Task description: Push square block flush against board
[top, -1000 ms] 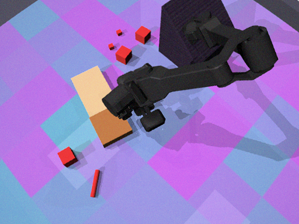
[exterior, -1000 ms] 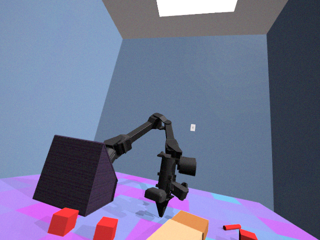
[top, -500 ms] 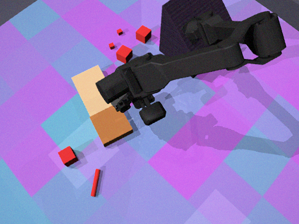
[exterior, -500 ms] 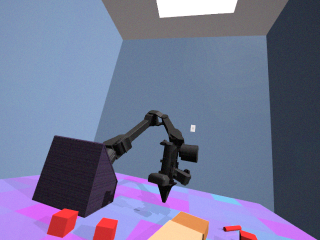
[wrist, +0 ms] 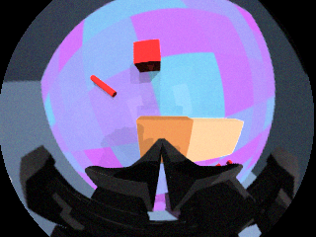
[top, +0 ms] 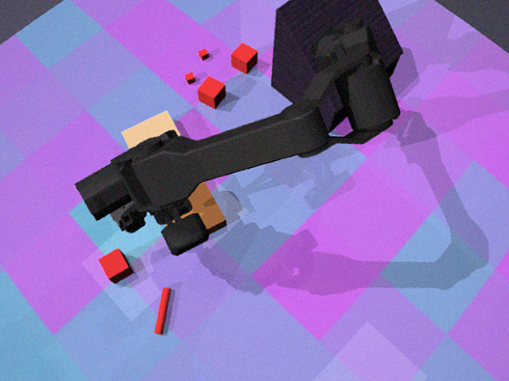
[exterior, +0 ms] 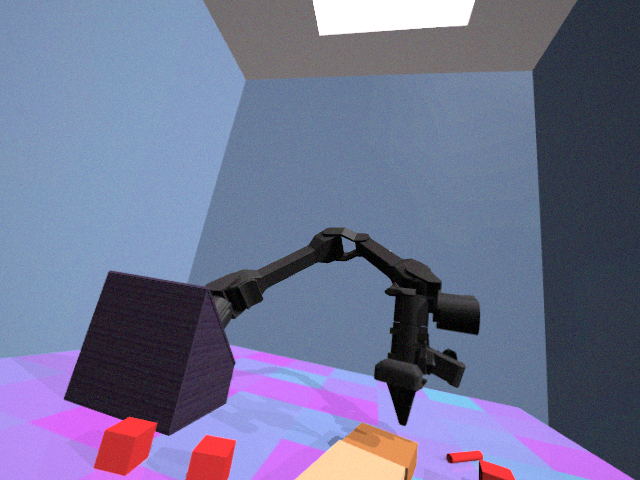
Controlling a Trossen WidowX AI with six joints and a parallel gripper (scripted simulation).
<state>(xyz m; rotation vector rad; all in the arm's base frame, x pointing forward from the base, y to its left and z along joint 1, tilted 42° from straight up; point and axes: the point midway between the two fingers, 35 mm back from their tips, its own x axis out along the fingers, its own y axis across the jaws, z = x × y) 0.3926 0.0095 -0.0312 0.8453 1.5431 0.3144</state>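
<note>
Right now the orange square block is 50 mm below my gripper tip and 30 mm behind it. Also, from my gripper tip: board (120 mm to the right, 70 mm behind, 50 mm below); thin red rod (130 mm ahead, 90 mm to the left, 60 mm below).
</note>
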